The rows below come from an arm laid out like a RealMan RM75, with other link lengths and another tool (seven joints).
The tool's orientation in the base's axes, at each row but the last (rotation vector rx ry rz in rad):
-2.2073 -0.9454 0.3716
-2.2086 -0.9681 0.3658
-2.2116 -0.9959 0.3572
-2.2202 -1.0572 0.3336
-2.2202 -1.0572 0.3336
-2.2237 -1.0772 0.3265
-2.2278 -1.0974 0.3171
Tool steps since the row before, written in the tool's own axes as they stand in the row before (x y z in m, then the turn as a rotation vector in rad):
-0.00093 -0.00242 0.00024 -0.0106 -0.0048 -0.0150
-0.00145 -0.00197 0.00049 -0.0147 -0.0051 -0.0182
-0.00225 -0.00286 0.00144 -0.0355 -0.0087 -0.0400
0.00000 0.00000 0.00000 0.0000 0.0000 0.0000
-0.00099 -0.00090 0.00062 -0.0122 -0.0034 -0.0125
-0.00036 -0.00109 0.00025 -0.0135 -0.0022 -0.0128
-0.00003 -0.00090 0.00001 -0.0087 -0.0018 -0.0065
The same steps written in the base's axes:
-0.00203 0.00064 0.00151 -0.0024 -0.0126 0.0140
-0.00229 0.00013 0.00098 -0.0037 -0.0170 0.0164
-0.00381 0.00038 0.00083 -0.0090 -0.0409 0.0343
0.00000 0.00000 0.00000 0.0000 0.0000 0.0000
-0.00147 -0.00006 0.00007 -0.0039 -0.0133 0.0111
-0.00101 0.00033 0.00049 -0.0039 -0.0150 0.0105
-0.00059 0.00039 0.00056 -0.0035 -0.0087 0.0057

